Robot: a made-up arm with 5 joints. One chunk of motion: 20 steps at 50 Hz.
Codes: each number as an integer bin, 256 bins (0 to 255) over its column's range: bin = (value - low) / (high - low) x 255, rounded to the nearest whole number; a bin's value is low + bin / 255 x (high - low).
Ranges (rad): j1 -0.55..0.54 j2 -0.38..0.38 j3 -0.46..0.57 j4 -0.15..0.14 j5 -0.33..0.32
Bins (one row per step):
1: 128 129 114 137 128
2: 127 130 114 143 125
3: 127 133 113 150 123
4: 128 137 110 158 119
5: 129 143 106 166 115
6: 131 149 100 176 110
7: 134 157 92 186 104
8: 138 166 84 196 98
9: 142 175 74 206 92
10: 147 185 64 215 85
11: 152 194 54 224 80
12: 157 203 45 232 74
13: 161 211 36 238 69
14: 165 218 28 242 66
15: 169 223 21 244 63
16: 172 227 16 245 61
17: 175 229 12 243 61
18: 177 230 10 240 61
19: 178 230 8 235 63
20: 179 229 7 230 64
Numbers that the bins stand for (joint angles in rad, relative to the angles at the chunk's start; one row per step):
1: -0.0029 0.0045 0.0005 0.0058 -0.0037
2: -0.0071 0.0075 0.0005 0.0126 -0.0114
3: -0.0071 0.0164 -0.0036 0.0206 -0.0165
4: -0.0029 0.0283 -0.0157 0.0297 -0.0267
5: 0.0014 0.0462 -0.0318 0.0388 -0.0369
6: 0.0100 0.0641 -0.0561 0.0502 -0.0496
7: 0.0228 0.0879 -0.0884 0.0615 -0.0649
8: 0.0399 0.1147 -0.1207 0.0729 -0.0802
9: 0.0570 0.1416 -0.1611 0.0843 -0.0955
10: 0.0784 0.1714 -0.2015 0.0945 -0.1133
11: 0.0997 0.1982 -0.2419 0.1047 -0.1261
12: 0.1211 0.2250 -0.2782 0.1138 -0.1414
13: 0.1382 0.2489 -0.3146 0.1207 -0.1541
14: 0.1553 0.2697 -0.3469 0.1252 -0.1618
15: 0.1724 0.2846 -0.3752 0.1275 -0.1694
16: 0.1852 0.2965 -0.3954 0.1286 -0.1745
17: 0.1980 0.3025 -0.4115 0.1264 -0.1745
18: 0.2066 0.3055 -0.4196 0.1229 -0.1745
19: 0.2109 0.3055 -0.4277 0.1173 -0.1694
20: 0.2151 0.3025 -0.4317 0.1116 -0.1669

